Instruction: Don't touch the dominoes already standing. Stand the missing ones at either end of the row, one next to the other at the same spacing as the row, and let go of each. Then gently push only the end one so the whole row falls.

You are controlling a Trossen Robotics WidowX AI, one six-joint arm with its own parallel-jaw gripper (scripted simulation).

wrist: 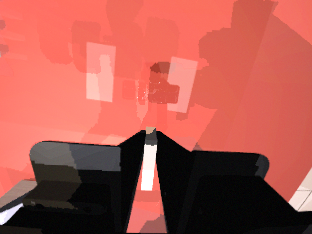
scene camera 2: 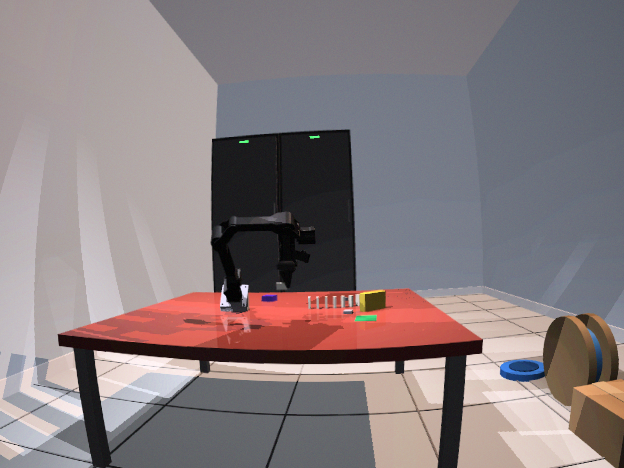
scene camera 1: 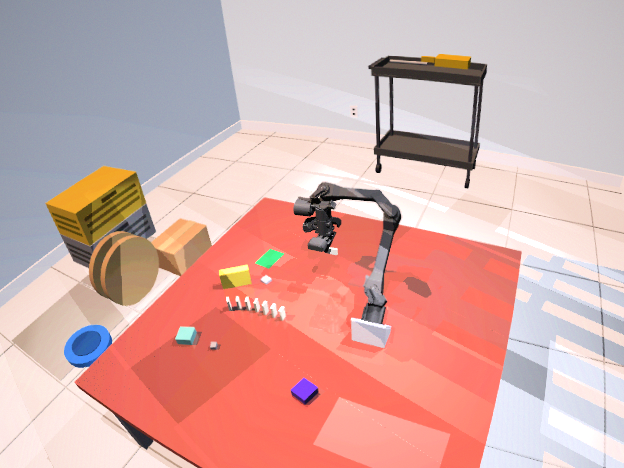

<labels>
my gripper: holds a white domino (wrist: pixel 150 147)
</labels>
